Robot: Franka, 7 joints.
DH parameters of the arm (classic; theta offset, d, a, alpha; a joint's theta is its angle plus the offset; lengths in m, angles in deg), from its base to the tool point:
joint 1: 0 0.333 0 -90
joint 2: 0 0 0 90
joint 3: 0 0.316 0.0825 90
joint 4: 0 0 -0.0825 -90
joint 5: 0 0.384 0 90
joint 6: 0 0 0.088 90
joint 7: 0 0.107 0 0
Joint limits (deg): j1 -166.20..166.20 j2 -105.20..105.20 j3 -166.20..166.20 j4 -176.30..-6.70 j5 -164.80..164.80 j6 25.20..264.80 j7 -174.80..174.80
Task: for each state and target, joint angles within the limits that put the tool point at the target. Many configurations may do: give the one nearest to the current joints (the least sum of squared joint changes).
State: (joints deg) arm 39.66 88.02 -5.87 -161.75 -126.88 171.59 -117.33
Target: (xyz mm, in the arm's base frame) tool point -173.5 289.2 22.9
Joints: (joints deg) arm 36.87 80.80 37.91 -136.75 -118.86 177.68 -117.33
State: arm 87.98 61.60 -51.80 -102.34 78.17 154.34 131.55
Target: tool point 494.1 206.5 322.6
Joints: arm 104.18 54.91 -77.37 -129.96 83.80 167.83 131.55
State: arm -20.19 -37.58 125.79 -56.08 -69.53 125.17 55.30
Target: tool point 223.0 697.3 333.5
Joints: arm -61.89 -57.69 121.05 -84.62 -67.88 123.47 55.30
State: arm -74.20 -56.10 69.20 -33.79 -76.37 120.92 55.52
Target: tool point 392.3 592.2 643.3
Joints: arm -77.40 -69.98 83.56 -66.76 -69.87 110.69 55.52
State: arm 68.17 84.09 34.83 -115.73 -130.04 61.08 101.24
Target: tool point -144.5 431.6 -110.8
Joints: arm 72.79 85.28 39.88 -110.66 -132.60 63.97 101.24
